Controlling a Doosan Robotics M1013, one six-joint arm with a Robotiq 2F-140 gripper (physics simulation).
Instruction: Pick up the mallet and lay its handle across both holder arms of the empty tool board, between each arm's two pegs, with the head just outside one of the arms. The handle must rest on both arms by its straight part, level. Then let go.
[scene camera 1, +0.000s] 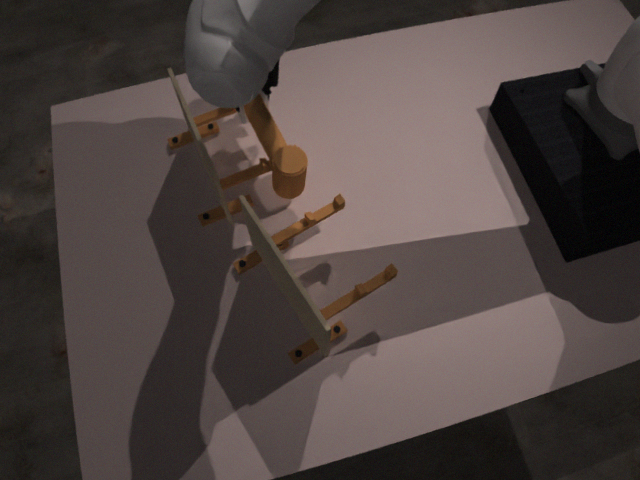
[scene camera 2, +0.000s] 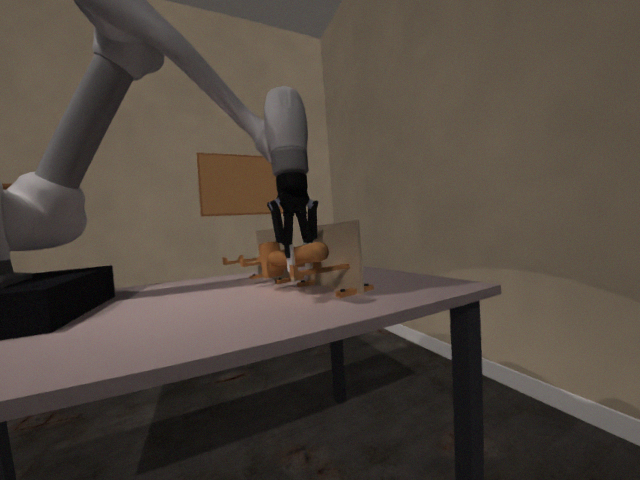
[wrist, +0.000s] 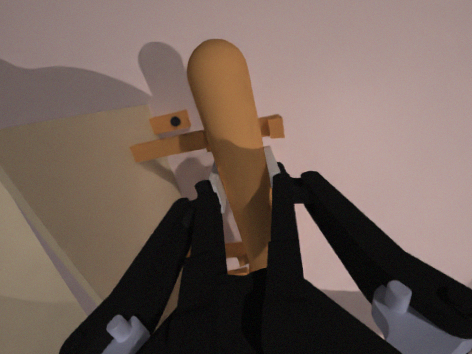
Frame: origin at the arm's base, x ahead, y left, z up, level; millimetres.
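Seen in the pictures: gripper, fingertip midpoint: (scene camera 2: 300, 270); arm's base, link origin: (scene camera 1: 619, 114).
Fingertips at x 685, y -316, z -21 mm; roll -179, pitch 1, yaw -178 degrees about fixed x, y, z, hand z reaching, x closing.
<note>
Offsets run from my fingertips to a thing's middle. "pt": to the spot under its first point. Level surfaces: height alone.
The orange mallet's head @[pt dx +3, dy +198, dz +68 mm] (scene camera 1: 289, 173) (scene camera 2: 269, 259) stands upright just outside the second arm (scene camera 1: 242, 176) of one tool board @[dx +68, dy +46, dz +20 mm] (scene camera 1: 204, 155) (scene camera 2: 343, 248) (wrist: 90, 180). Its handle (scene camera 1: 268, 129) (scene camera 2: 312, 252) (wrist: 225, 105) looks about level and runs above that board's arms. In the wrist view it crosses the first arm (scene camera 1: 214, 115) (scene camera 2: 333, 268) (wrist: 170, 145), inside the outer peg @[dx -36, dy -34, dz +11 mm] (wrist: 275, 126); the inner peg is mostly hidden. Contact with the arms cannot be told. My gripper (scene camera 1: 253, 105) (scene camera 2: 291, 263) (wrist: 245, 163) is shut on the handle, pointing down.
A second tool board @[dx +27, dy +352, dz +24 mm] (scene camera 1: 284, 273) with two arms (scene camera 1: 310, 219) (scene camera 1: 356, 293) and no tool on it stands beside the first on the table @[dz -72 mm] (scene camera 1: 413, 129) (scene camera 2: 196, 325). Feet with black screws lie under both boards. The robot's black base block (scene camera 1: 547, 170) (scene camera 2: 56, 299) is across the table.
</note>
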